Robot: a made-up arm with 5 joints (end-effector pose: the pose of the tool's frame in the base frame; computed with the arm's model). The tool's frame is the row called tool.
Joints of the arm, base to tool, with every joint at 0 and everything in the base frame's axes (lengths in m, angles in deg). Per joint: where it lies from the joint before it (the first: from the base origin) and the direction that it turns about. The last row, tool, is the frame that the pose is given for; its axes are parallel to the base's.
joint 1: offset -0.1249 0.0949 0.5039 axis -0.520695 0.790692 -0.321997
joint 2: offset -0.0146 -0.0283 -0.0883 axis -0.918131 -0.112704 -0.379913
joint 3: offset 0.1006 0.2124 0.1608 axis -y
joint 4: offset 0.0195 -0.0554 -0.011 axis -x
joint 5: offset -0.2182 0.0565 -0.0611 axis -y
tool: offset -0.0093 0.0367 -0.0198
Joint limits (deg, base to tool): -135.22..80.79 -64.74..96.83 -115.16..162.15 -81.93..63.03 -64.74..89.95
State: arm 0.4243 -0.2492 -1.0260 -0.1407 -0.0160
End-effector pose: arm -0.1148 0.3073 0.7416 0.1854 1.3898 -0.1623
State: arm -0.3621 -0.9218 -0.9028 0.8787 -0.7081
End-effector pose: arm -0.2752 -0.1081 0.6241 -0.5547 0.7988 1.0479
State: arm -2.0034 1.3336 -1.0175 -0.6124 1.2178
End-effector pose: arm -0.3079 0.3933 0.7418 1.0470 -1.5386 -1.0546
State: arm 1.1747 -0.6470 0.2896 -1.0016 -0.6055
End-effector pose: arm -0.0739 0.3078 0.6259 1.1501 0.8723 -0.3911
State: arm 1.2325 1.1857 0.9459 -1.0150 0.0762
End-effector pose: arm -0.3676 0.0254 0.2692 -0.6721 0.3754 0.4592
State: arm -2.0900 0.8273 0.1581 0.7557 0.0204
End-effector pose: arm -0.1192 0.3375 0.5480 0.2120 -1.4530 -0.8685
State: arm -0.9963 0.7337 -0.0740 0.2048 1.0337
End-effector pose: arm -0.1333 0.3703 0.4296 -0.3468 -1.7573 -0.1937
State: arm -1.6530 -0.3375 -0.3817 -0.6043 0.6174
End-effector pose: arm -0.3957 0.0491 0.4276 1.7200 -1.0569 0.8948
